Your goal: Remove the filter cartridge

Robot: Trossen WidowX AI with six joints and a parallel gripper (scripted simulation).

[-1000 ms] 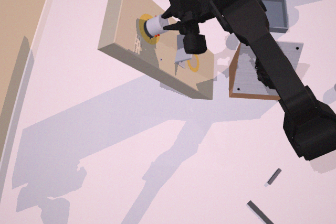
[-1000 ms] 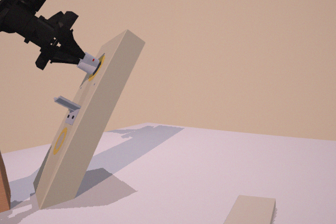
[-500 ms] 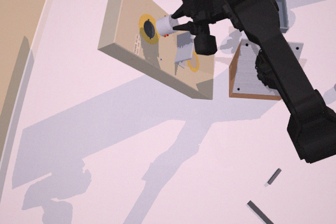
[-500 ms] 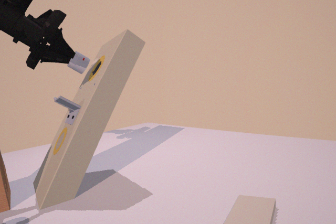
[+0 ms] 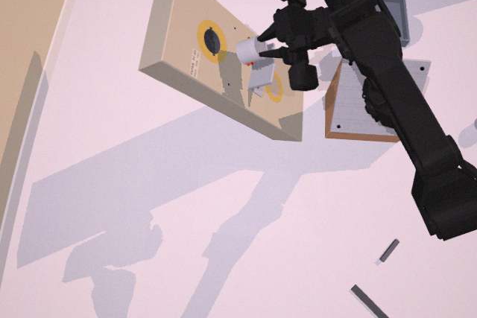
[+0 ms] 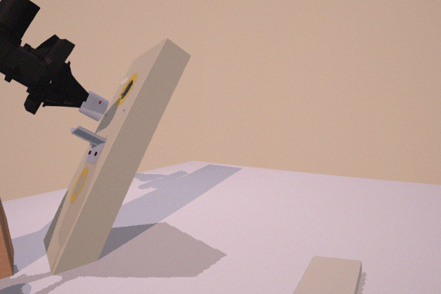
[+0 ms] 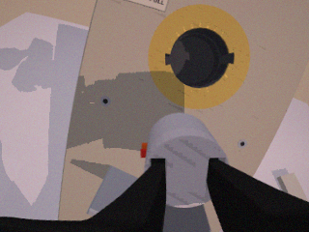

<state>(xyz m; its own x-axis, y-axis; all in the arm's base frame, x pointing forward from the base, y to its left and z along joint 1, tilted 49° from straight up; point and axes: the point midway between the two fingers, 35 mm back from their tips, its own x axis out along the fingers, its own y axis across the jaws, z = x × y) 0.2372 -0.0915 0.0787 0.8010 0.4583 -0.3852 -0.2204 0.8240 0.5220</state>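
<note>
My gripper tip is now 10 mm short of the round filter cartridge and 10 mm above it. The rest, counted from my gripper tip: grey tray (320 mm behind, 280 mm to the right, 250 mm below); beige block (140 mm ahead, 390 mm to the right, 260 mm below); grey bracket (10 mm behind, 80 mm below).
</note>
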